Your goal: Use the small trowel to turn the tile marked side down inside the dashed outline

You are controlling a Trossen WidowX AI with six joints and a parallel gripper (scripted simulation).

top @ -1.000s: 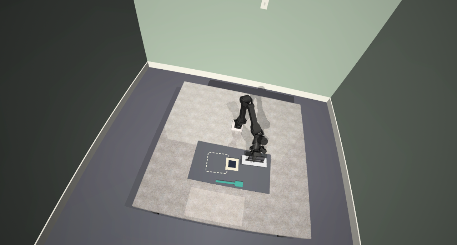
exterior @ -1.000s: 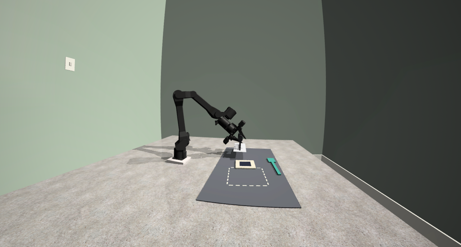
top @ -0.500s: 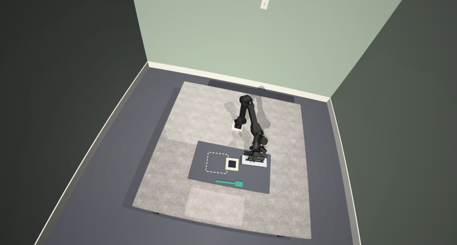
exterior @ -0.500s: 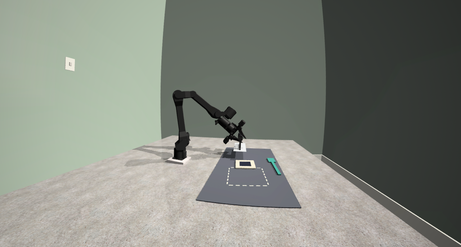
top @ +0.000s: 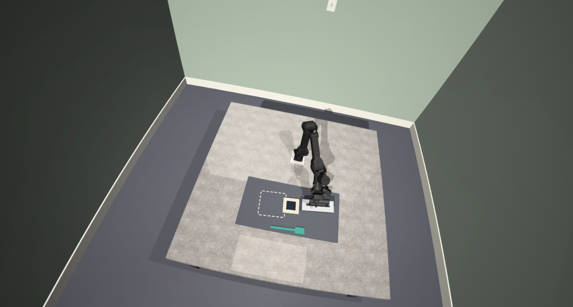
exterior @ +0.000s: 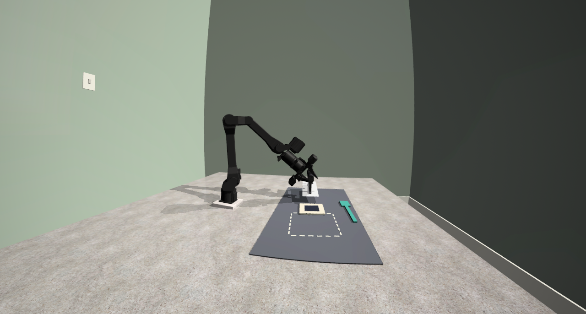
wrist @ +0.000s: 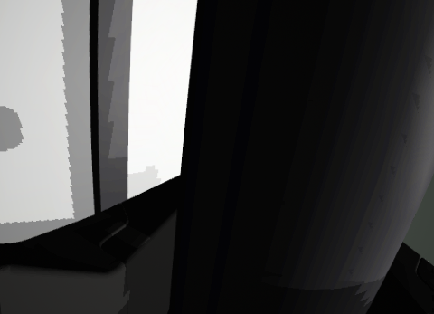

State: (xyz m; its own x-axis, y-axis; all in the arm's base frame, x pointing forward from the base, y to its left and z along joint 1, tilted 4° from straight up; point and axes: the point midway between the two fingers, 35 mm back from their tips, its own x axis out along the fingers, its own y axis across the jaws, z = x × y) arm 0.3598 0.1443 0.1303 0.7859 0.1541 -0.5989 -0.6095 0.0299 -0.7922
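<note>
Now: gripper tip 14 cm to the left of the beige tile, 9 cm above it and 1 cm past it. From my gripper tip the other things lie so: dark mat: 14 cm to the right, 11 cm below, 1 cm ahead; then teal trowel: 15 cm ahead, 12 cm to the right, 9 cm below; then white trowel: 3 cm behind, 1 cm below.
</note>
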